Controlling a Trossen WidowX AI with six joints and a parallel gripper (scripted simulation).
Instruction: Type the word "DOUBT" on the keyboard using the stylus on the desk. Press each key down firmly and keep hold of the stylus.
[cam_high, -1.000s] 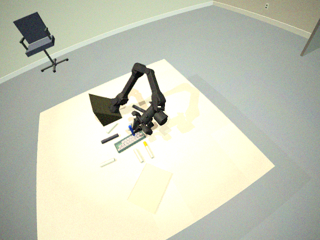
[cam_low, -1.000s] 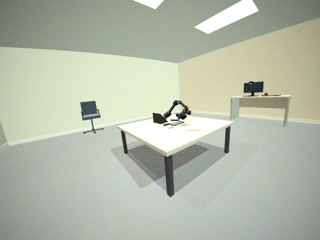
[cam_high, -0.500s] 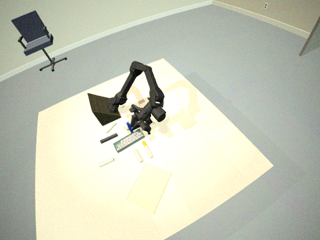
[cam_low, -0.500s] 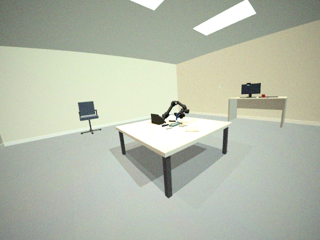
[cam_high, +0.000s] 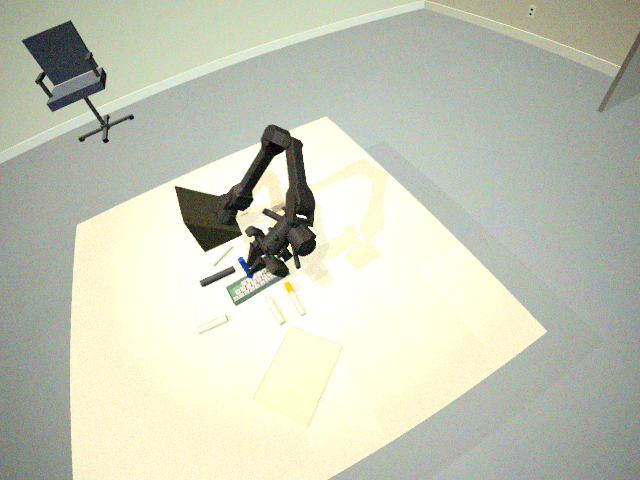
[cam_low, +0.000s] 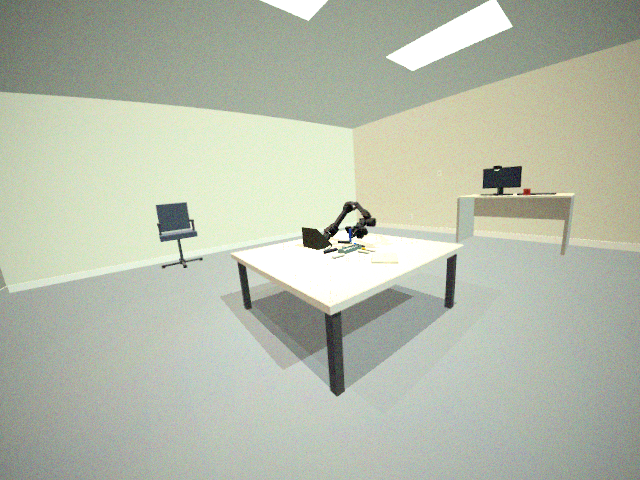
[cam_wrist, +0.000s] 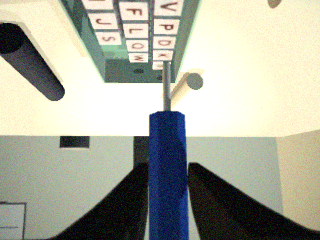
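The yellow-capped marker lies 9 cm below my gripper tip, 9 cm ahead of it and 8 cm to the left of it. The rest, counted from my gripper tip: cream pad 30 cm ahead, 10 cm below, 2 cm to the right; blue stylus 1 cm below; grey stylus tip 5 cm below.
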